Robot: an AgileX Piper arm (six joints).
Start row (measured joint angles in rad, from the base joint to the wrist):
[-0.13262, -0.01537, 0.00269, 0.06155, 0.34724, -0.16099]
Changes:
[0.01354, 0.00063, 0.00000, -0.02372, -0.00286, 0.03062]
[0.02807, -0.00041, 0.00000, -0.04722, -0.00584, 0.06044]
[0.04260, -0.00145, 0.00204, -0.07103, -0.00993, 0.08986]
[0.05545, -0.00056, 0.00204, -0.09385, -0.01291, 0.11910]
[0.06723, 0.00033, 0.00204, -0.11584, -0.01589, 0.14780]
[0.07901, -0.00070, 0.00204, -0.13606, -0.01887, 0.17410]
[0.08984, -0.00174, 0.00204, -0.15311, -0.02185, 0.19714]
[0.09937, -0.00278, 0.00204, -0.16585, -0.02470, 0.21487]
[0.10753, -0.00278, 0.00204, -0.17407, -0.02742, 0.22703]
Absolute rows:
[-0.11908, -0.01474, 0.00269, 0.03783, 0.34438, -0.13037]
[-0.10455, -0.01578, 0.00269, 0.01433, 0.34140, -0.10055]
[-0.09002, -0.01682, 0.00473, -0.00948, 0.33731, -0.07113]
[-0.07717, -0.01593, 0.00473, -0.03230, 0.33433, -0.04189]
[-0.06539, -0.01504, 0.00473, -0.05429, 0.33135, -0.01319]
[-0.05361, -0.01607, 0.00473, -0.07451, 0.32837, 0.01311]
[-0.04278, -0.01711, 0.00473, -0.09156, 0.32539, 0.03615]
[-0.03325, -0.01815, 0.00473, -0.10430, 0.32254, 0.05388]
[-0.02509, -0.01815, 0.00473, -0.11252, 0.31982, 0.06604]

